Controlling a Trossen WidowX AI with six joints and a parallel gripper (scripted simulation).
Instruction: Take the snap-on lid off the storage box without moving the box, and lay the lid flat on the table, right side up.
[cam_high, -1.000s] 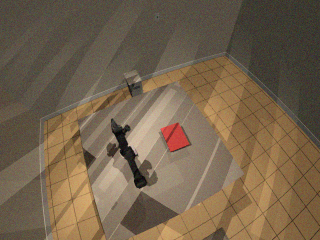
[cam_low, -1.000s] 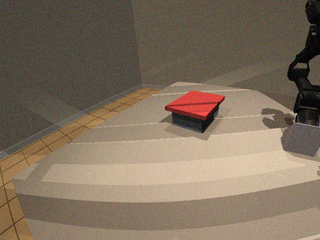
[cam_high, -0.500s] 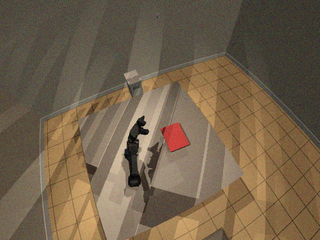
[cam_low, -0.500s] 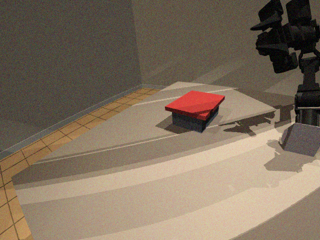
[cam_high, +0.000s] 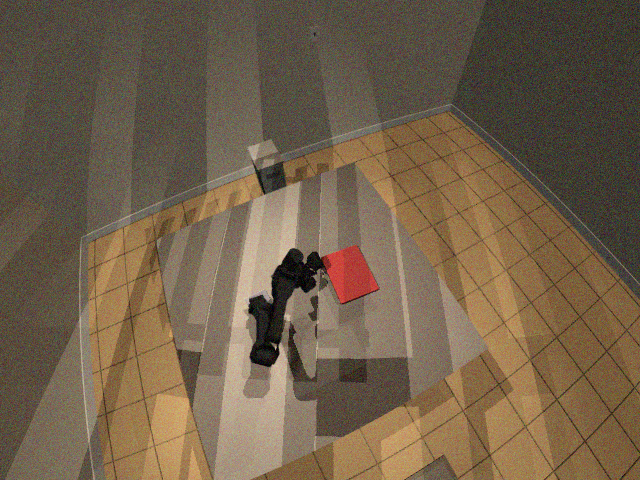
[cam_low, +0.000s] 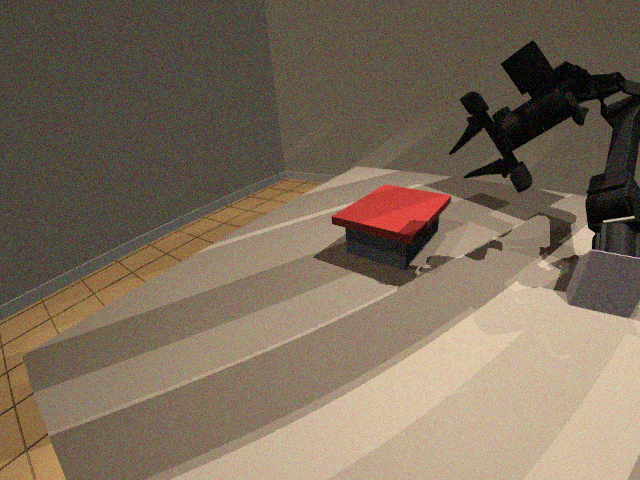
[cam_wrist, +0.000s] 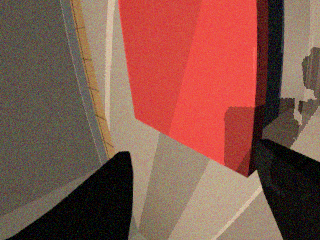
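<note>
Now: gripper tip 13 cm short of the red lid, 11 cm above it and 2 cm to the left of it. Also, from my gripper tip: blue-grey box 16 cm below, 13 cm ahead, 2 cm to the right.
</note>
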